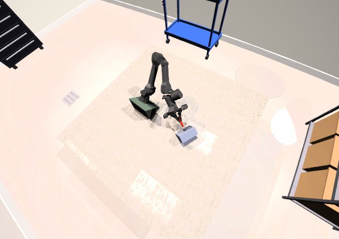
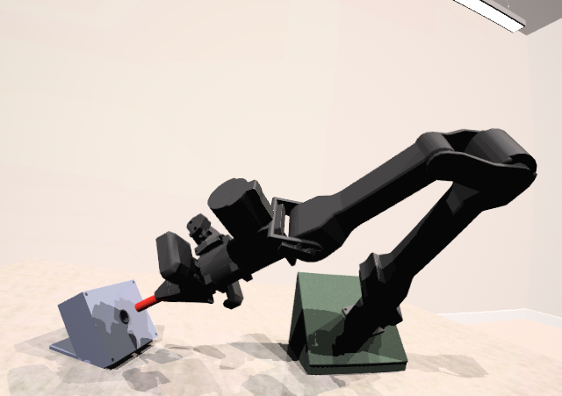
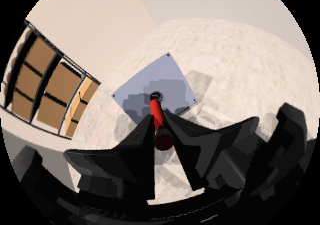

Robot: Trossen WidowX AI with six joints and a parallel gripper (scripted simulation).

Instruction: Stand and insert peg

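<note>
My gripper tip is 7 cm short of the sloped panel, 5 cm to the left of it and 6 cm above it. Round my gripper tip: peg: 1 cm behind, 1 cm to the left, 1 cm above.
</note>
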